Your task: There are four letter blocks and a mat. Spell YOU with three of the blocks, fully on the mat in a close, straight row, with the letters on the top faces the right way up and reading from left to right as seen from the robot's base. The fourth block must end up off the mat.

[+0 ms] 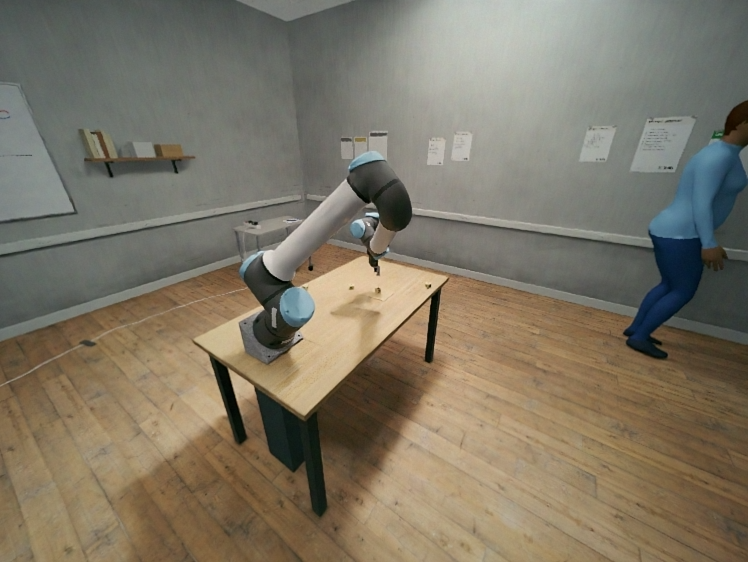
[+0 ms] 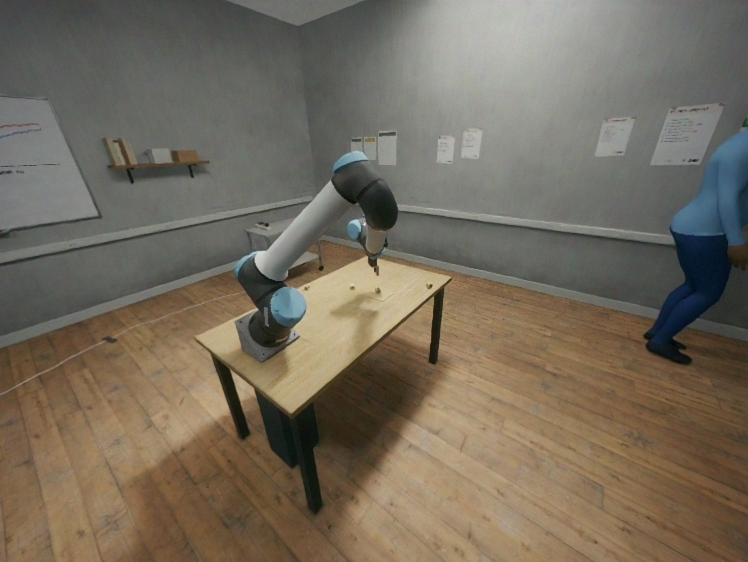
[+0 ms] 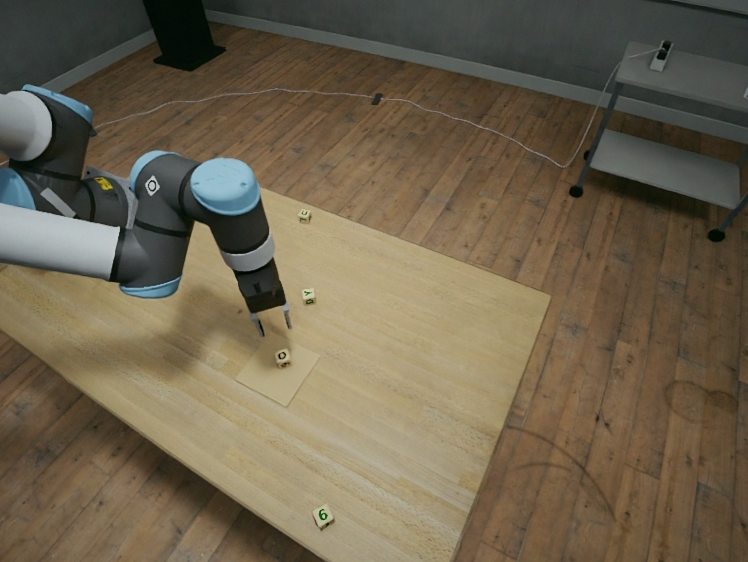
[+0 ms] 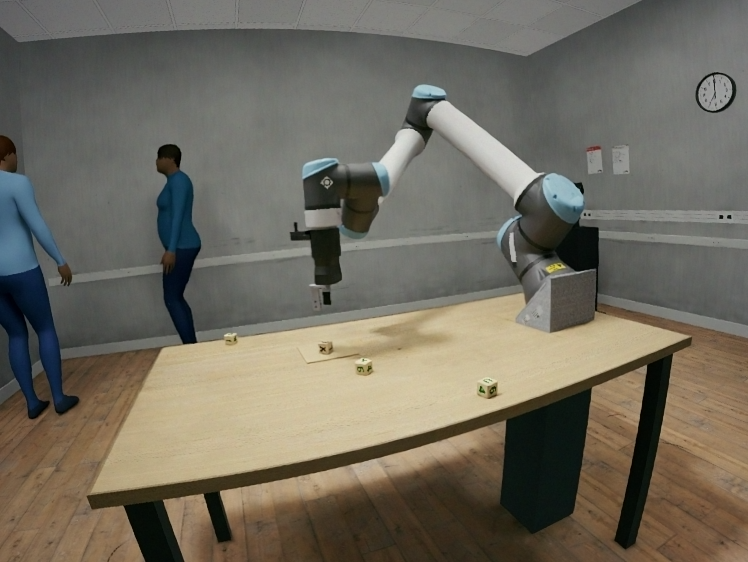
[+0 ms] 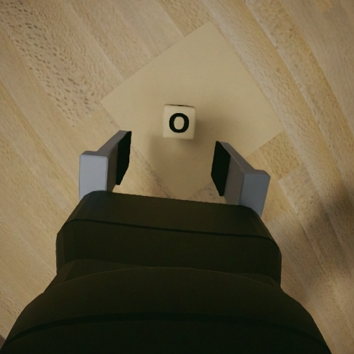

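Observation:
The mat point(image 3: 284, 389) point(image 4: 311, 357) point(image 5: 210, 55) lies on the table. A block with O on top point(image 3: 282, 358) point(image 4: 325, 347) point(image 5: 179, 122) sits on it, with an X on one side. A block with Y on top point(image 3: 308, 296) point(image 4: 363, 366) stands off the mat. A third block point(image 3: 304, 215) point(image 4: 486, 387), its top letter hard to read, stands near the table's long edge. A fourth block point(image 3: 322, 516) point(image 4: 230, 339), showing a green 6 on top, stands near the opposite edge. My gripper point(image 3: 275, 330) point(image 4: 321, 303) point(image 5: 171, 153) is open and empty, above the mat area, clear of the O block.
The wooden table point(image 3: 423, 374) point(image 4: 253, 416) carries the arm's grey base mount point(image 4: 565, 302) at one end. A grey trolley point(image 3: 683, 81) stands on the floor beyond the table. Two people, one in light blue point(image 4: 27, 223) and one in darker blue point(image 4: 178, 211), stand beyond the table.

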